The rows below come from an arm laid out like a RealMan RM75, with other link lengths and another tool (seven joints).
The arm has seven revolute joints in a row. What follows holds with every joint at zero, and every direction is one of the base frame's.
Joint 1 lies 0.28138 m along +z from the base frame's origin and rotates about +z.
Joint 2 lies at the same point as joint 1 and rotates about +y.
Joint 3 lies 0.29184 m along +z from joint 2 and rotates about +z.
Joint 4 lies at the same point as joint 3 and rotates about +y.
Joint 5 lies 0.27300 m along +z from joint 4 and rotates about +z.
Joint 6 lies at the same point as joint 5 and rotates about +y.
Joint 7 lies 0.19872 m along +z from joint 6 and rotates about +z.
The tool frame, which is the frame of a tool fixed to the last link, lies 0.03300 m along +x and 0.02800 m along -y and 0.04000 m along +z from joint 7; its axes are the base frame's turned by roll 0.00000, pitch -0.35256 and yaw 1.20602 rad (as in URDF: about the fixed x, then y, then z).
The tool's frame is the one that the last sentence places.
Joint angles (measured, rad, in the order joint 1, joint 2, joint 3, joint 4, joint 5, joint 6, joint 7), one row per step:
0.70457, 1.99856, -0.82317, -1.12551, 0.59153, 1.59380, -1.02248
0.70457, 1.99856, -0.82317, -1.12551, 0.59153, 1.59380, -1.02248
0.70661, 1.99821, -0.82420, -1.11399, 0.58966, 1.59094, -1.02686
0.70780, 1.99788, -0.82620, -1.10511, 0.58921, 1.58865, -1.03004
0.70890, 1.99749, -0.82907, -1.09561, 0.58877, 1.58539, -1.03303
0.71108, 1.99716, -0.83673, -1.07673, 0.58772, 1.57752, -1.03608
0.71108, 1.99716, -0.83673, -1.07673, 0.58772, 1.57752, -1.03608
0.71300, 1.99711, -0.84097, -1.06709, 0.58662, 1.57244, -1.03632
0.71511, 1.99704, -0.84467, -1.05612, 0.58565, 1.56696, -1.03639
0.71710, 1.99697, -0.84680, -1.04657, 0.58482, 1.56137, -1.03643
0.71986, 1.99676, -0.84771, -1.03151, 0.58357, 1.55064, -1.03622
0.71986, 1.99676, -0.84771, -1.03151, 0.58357, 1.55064, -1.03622
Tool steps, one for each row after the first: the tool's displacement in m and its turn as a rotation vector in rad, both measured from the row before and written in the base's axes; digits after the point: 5 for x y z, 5 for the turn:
0.00000, 0.00000, 0.00000, 0.00000, 0.00000, 0.00000
0.00156, -0.00032, -0.00248, -0.00662, -0.00079, -0.00136
0.00110, -0.00035, -0.00215, -0.00571, -0.00041, -0.00072
0.00123, -0.00030, -0.00232, -0.00570, -0.00087, -0.00085
0.00232, -0.00062, -0.00506, -0.01094, -0.00211, -0.00337
0.00000, 0.00000, 0.00000, 0.00000, 0.00000, 0.00000
0.00090, 0.00002, -0.00257, -0.00459, -0.00155, -0.00198
0.00109, -0.00005, -0.00279, -0.00465, -0.00079, -0.00296
0.00096, 0.00019, -0.00218, -0.00250, -0.00021, -0.00272
0.00191, 0.00065, -0.00287, -0.00029, 0.00080, -0.00553
0.00000, 0.00000, 0.00000, 0.00000, 0.00000, 0.00000

